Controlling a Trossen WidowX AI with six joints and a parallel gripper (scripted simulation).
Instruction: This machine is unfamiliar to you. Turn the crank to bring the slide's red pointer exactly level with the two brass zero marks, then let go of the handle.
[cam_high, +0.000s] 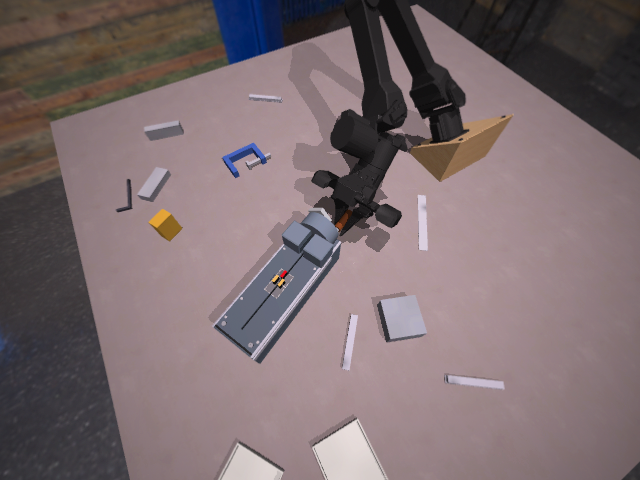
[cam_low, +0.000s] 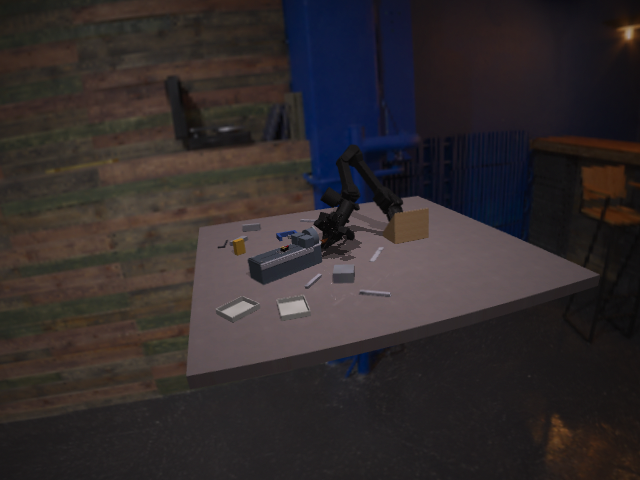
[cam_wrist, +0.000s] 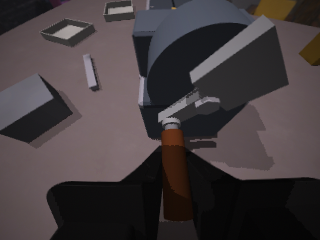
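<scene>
Now: gripper tip 14 cm short of the red pointer, 4 cm to the right of it and 4 cm below it. Also, from my gripper tip: grey block (21 cm to the left, 2 cm below, 1 cm behind); then blue clamp (32 cm to the right, 6 cm ahead, 3 cm below); then brown crank handle (3 cm above, 2 cm behind, 1 cm to the right).
</scene>
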